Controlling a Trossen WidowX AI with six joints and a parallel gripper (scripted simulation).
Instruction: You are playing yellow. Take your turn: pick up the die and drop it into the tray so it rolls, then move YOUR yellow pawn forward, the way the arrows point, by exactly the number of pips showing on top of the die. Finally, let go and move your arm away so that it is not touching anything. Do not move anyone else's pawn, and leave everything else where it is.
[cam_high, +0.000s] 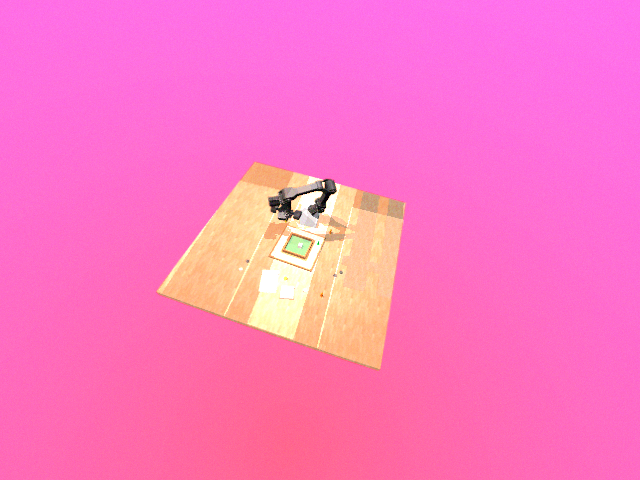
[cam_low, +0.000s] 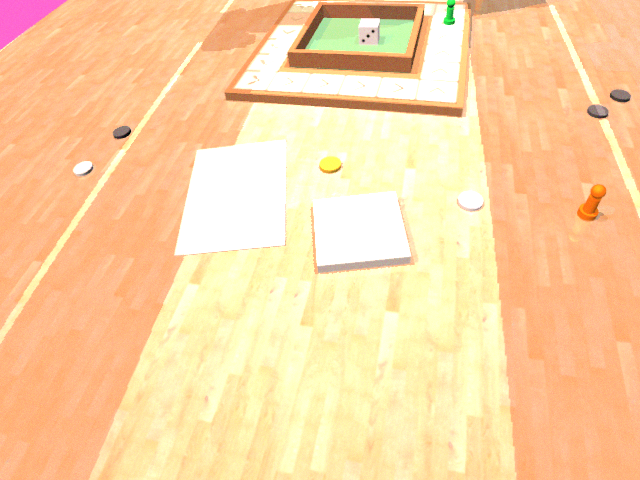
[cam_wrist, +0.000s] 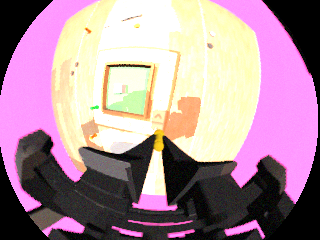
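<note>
Now: the green tray floor 6 cm ahead of my gripper tip, 12 cm to the left of it and 14 cm below it. Round my gripper tip: green pawn: 2 cm behind, 23 cm to the left, 12 cm below; then yellow pawn: 1 cm above; then white die: 5 cm ahead, 13 cm to the left, 12 cm below.
</note>
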